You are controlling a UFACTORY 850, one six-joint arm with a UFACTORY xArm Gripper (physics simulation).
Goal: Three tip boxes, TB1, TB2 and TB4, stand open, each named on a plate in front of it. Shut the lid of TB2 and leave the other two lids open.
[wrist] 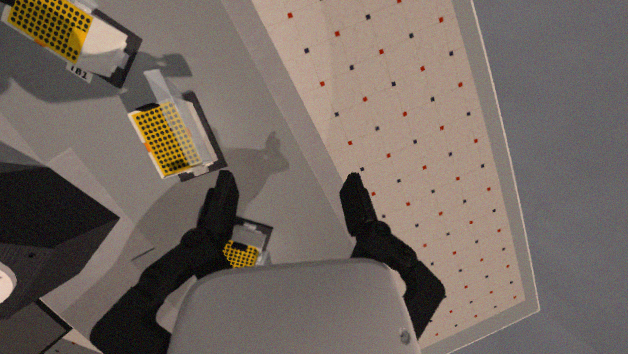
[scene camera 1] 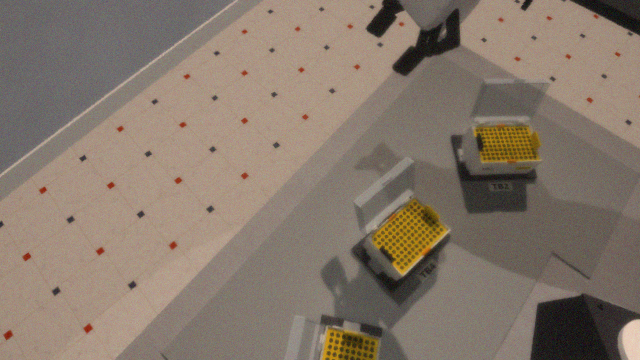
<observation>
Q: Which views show my gripper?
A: The wrist view and scene camera 1: all of them.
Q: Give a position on a grey mat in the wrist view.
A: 55,110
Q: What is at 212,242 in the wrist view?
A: My gripper.
</observation>
